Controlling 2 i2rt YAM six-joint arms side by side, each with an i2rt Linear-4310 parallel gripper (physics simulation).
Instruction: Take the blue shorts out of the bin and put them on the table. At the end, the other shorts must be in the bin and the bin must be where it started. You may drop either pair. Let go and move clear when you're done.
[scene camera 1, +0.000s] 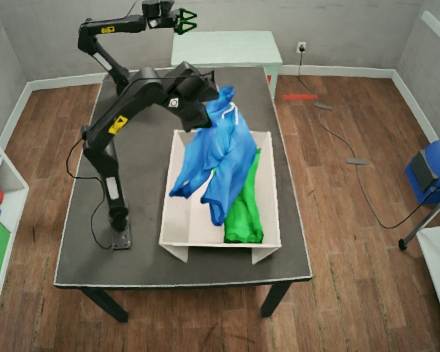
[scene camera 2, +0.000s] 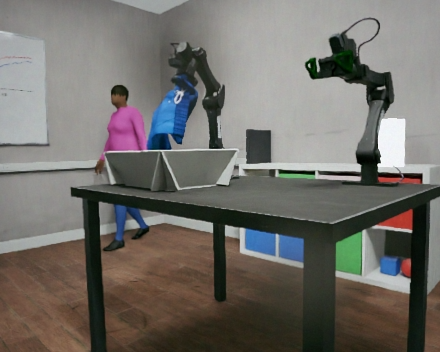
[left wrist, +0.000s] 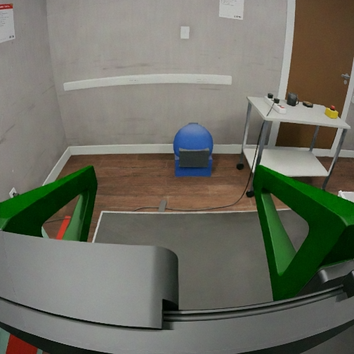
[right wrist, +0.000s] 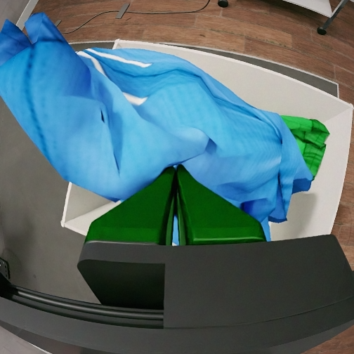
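Note:
The blue shorts (scene camera 1: 227, 150) (scene camera 2: 172, 112) (right wrist: 170, 110) hang in the air from my right gripper (right wrist: 175, 173), which is shut on them above the bin. In scene camera 1 their lower end reaches over the inside of the white bin (scene camera 1: 270, 200) (scene camera 2: 200, 170) (right wrist: 345, 145). The green shorts (scene camera 1: 245, 220) (right wrist: 312, 142) lie in the bin along its right side in scene camera 1, partly hidden by the blue pair. My left gripper (scene camera 1: 195, 21) (scene camera 2: 327, 66) (left wrist: 174, 173) is open and empty, high over the far end of the table.
The dark table (scene camera 1: 140, 200) (scene camera 2: 280, 200) (left wrist: 215, 250) carries both arm bases and the bin. A pale green bench (scene camera 1: 225, 47) stands beyond its far end. In scene camera 2 a person in pink (scene camera 2: 125, 127) stands behind the table and a shelf unit (scene camera 2: 425, 175) stands behind at right.

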